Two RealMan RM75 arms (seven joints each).
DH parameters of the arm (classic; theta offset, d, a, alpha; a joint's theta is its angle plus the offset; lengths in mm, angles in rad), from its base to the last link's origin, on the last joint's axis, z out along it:
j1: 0 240.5 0 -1.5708
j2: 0 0 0 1.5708
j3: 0 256 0 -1.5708
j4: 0 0 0 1.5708
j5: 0 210 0 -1.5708
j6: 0 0 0 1.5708
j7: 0 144 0 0
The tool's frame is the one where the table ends.
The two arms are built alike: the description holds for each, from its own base.
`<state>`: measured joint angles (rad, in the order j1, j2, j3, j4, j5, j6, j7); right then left.
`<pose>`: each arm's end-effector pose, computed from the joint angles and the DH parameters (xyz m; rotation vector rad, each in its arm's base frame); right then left.
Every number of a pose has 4 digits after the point. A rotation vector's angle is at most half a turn.
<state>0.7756 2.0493 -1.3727 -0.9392 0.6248 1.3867 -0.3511 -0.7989 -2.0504 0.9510 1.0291 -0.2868 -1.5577 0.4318</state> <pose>0.1949 0.3828 -0.0349 -2.4372 1.3622 -0.4429 -0.2279 0.3968 0.0448 -2.1917 -1.4542 0.4549</pose>
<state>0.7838 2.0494 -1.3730 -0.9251 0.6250 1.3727 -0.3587 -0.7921 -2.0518 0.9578 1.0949 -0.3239 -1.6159 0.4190</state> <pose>0.1944 0.3849 -0.0363 -2.4397 1.3502 -0.4399 -0.2152 0.3935 0.0500 -2.2209 -1.4559 0.4239</pose>
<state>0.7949 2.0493 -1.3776 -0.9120 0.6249 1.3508 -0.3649 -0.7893 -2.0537 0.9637 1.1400 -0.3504 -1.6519 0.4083</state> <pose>0.1924 0.3884 -0.0379 -2.4414 1.3269 -0.4323 -0.2055 0.3915 0.0531 -2.2428 -1.4515 0.4001</pose>
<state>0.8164 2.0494 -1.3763 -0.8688 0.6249 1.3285 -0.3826 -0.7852 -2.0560 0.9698 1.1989 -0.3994 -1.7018 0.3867</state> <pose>0.1932 0.3913 -0.0417 -2.4484 1.3137 -0.4420 -0.1913 0.3876 0.0562 -2.2784 -1.4566 0.3558</pose>
